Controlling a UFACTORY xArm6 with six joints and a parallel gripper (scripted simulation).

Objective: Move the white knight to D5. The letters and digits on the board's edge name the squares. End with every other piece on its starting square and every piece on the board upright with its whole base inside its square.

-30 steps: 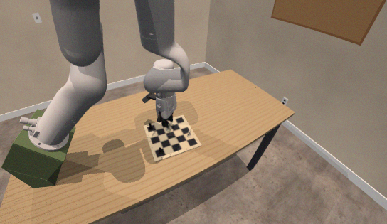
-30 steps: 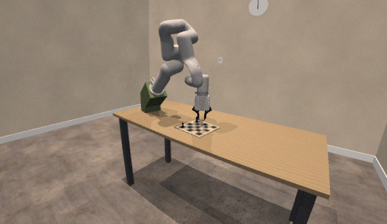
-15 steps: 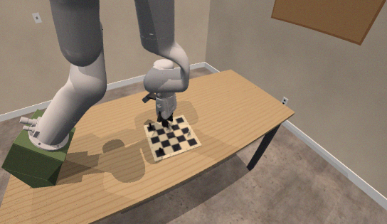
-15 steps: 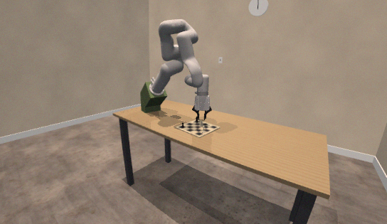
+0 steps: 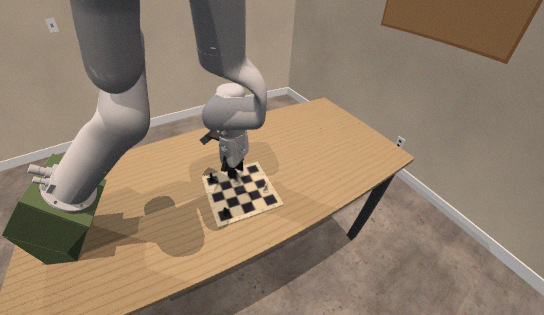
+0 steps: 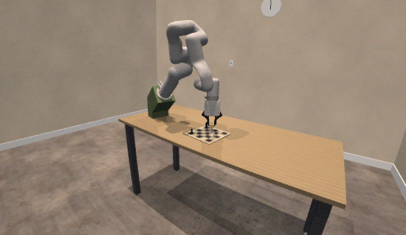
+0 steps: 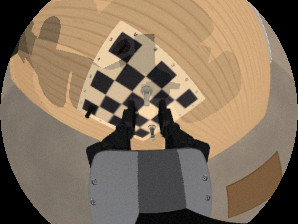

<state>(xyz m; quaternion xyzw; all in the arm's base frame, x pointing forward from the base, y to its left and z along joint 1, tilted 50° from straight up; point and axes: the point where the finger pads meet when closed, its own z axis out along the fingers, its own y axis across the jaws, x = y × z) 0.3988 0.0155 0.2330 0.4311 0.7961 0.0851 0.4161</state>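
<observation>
Now: hand 70 mm above the chessboard, 40 mm to the left of it and 10 mm past it. Round my hand: black chess piece: 60 mm to the left, 60 mm behind, 50 mm below; pale piece: 90 mm to the right, 60 mm ahead, 40 mm below.
</observation>
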